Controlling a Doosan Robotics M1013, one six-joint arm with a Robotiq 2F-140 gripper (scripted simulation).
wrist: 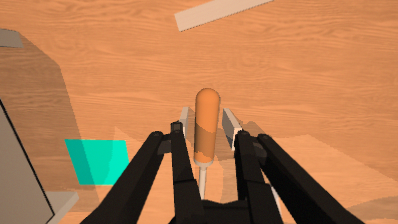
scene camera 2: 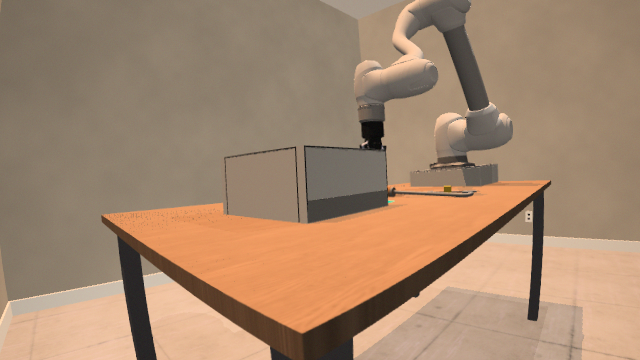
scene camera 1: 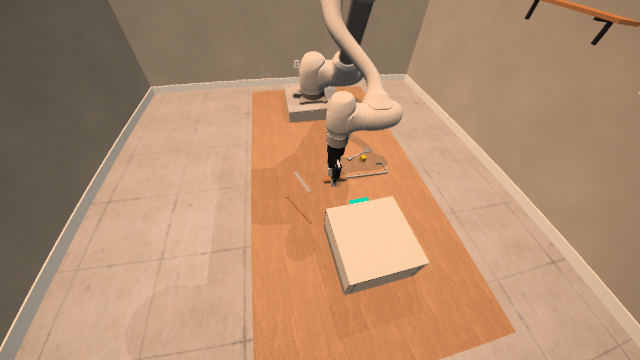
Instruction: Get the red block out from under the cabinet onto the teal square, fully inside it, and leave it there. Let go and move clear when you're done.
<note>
The pictures show: the gripper and a teal square.
</note>
